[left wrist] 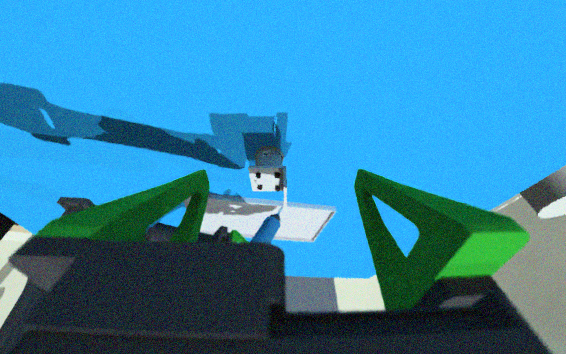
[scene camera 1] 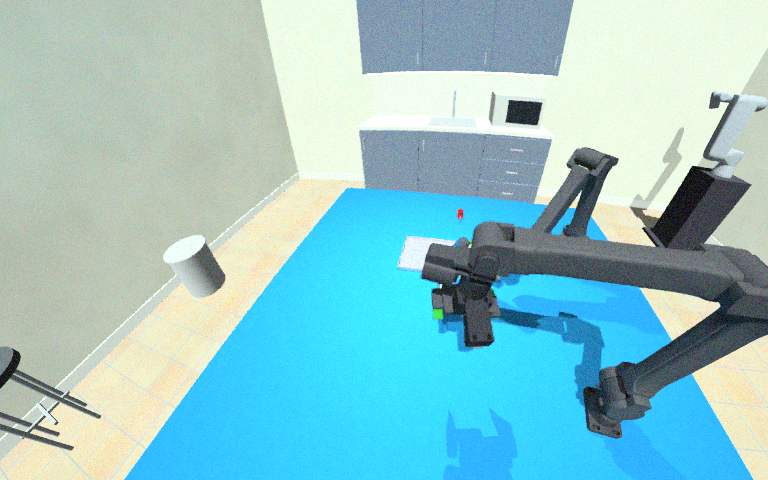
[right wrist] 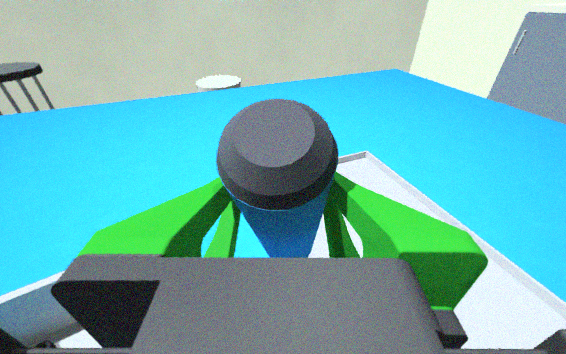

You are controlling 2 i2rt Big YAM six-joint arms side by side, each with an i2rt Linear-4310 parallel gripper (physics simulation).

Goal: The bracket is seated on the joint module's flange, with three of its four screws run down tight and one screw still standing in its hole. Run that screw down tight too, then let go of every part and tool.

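Pixels of known places: left gripper, fingertip midpoint: [left wrist: 281, 177] [scene camera 1: 458, 316]; right gripper, fingertip midpoint: [scene camera 1: 454, 246]; left arm's base at its link origin: [scene camera 1: 600, 412].
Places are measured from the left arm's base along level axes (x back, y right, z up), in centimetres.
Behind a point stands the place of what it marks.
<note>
The white bracket [left wrist: 267, 179] @(x -49.8, y 22.2, z 6.7 cm) shows in the left wrist view with dark spots at its four corners, against the round grey joint module [left wrist: 269, 156] @(x -49.3, y 19.8, z 2.8 cm). Which screw stands higher cannot be told. In the scene view the left arm hides them. My left gripper [left wrist: 281, 177] @(x -45.1, y 2.1, z 23.8 cm) is open and empty, high above them. My right gripper [right wrist: 282, 177] @(x -52.1, y 35.9, z 17.2 cm) is shut on the screwdriver's blue handle [left wrist: 266, 230] @(x -53.5, y 34.4, z 11.0 cm) [right wrist: 285, 227] @(x -48.1, y 35.2, z 17.8 cm), over the tray. The dark end cap [right wrist: 275, 145] @(x -48.0, y 34.9, z 21.4 cm) faces the right wrist camera. The thin pale shaft [left wrist: 285, 196] @(x -52.8, y 20.7, z 11.0 cm) reaches toward the bracket's right edge; contact cannot be told.
The white tray [scene camera 1: 413, 254] @(x -70.6, y 45.4, z 0.4 cm) [left wrist: 310, 222] @(x -71.1, y 45.1, z 0.4 cm) [right wrist: 500, 295] @(x -50.7, y 57.2, z 0.4 cm) lies behind the bracket on the blue mat [scene camera 1: 317, 339] @(x -86.6, y -6.5, z 0.0 cm). A small red object [scene camera 1: 459, 213] @(x -56.8, y 82.4, z 3.1 cm) stands farther back. The left arm [scene camera 1: 611, 266] @(x -25.2, y -3.3, z 51.0 cm) crosses above the work area. A bin [scene camera 1: 195, 268] and stool [scene camera 1: 7, 365] stand left.
</note>
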